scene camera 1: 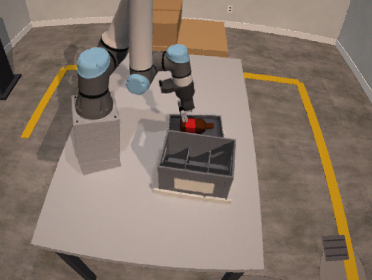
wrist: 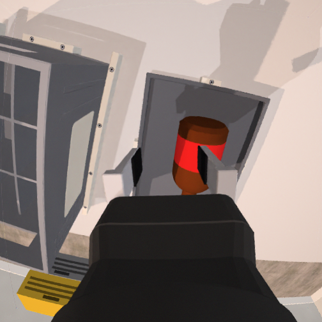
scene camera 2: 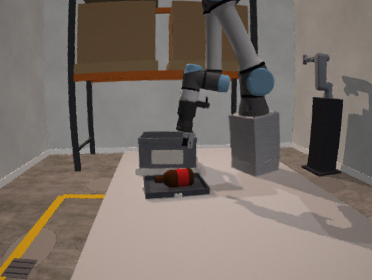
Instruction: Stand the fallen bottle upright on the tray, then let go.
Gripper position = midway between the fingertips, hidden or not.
I see my gripper [wrist: 169, 158], a shallow dark tray [scene camera 2: 152, 190], a grey divided crate [scene camera 1: 191, 163] and a brown bottle [wrist: 193, 130].
The shallow dark tray also shows in the wrist view [wrist: 166, 100]. The grey divided crate also shows in the wrist view [wrist: 57, 94] and in scene camera 2 [scene camera 2: 163, 149].
